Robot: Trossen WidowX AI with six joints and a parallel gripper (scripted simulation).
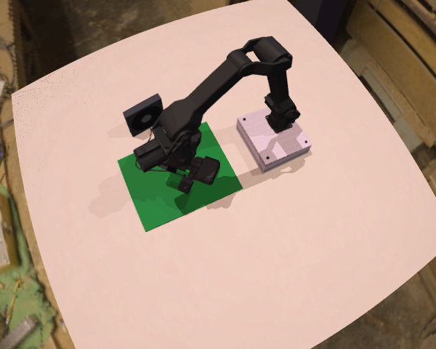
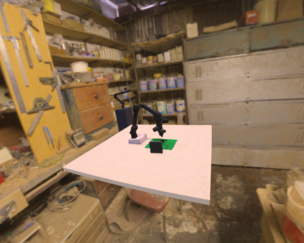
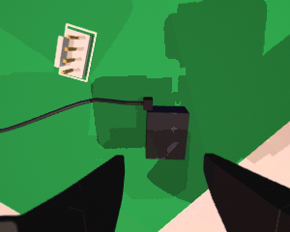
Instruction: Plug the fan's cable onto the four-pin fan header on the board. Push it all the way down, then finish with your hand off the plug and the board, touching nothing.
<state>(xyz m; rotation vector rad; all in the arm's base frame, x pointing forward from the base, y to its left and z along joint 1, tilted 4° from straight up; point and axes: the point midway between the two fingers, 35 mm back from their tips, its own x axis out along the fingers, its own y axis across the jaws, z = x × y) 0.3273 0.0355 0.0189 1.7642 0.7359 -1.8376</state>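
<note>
The dark plug is 60 mm below my gripper tip and 10 mm to the left of it. From my gripper tip the other things lie so: green board (80 mm below, 40 mm to the right, 10 mm ahead); then black fan (220 mm to the right, 30 mm ahead, 10 mm below); then white four-pin header (80 mm to the right, 70 mm below).
</note>
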